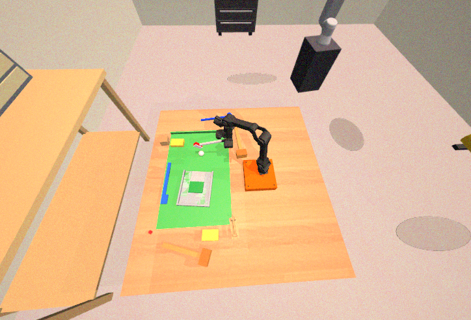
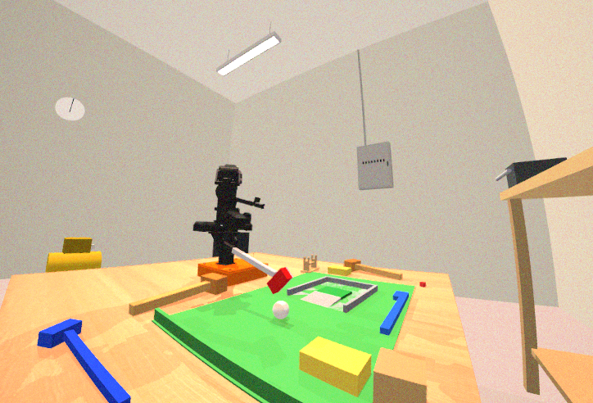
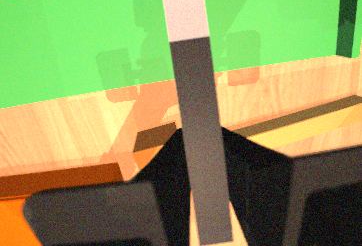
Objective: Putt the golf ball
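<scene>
Right now my gripper tip is 120 mm short of the red putter and 20 mm to the left of it. Round my gripper tip: blue putter 30 mm ahead, 350 mm to the right, 130 mm below; wooden block 490 mm ahead, 180 mm to the right, 110 mm below; white golf ball 220 mm ahead, 10 mm to the right, 120 mm below.
</scene>
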